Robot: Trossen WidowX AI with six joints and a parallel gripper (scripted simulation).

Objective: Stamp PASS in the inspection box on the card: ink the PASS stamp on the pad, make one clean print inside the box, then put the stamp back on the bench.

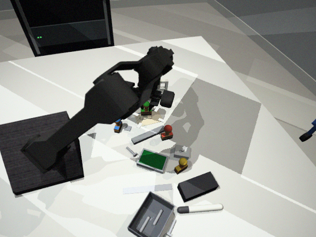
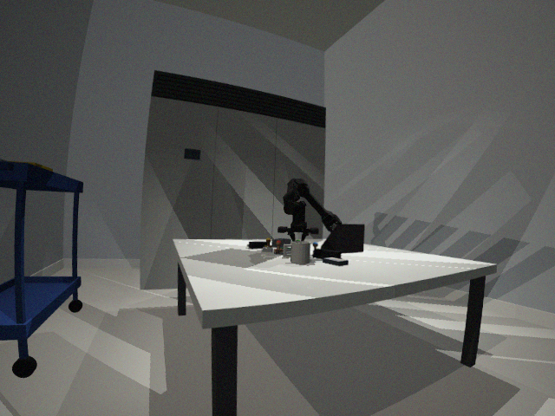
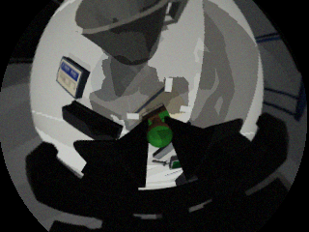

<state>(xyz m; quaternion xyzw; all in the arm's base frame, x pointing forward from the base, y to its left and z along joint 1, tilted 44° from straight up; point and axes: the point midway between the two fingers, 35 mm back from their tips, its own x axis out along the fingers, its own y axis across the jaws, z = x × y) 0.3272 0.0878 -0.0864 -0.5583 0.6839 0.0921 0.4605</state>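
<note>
The card lies 40 mm below my gripper tip, 10 mm to the right of it and 10 mm ahead of it. Also, from my gripper tip: green-knobbed stamp right at my gripper tip; blue stamp 120 mm behind, 30 mm to the right, 20 mm below; grey bar 90 mm to the right, 30 mm below, 10 mm behind.
</note>
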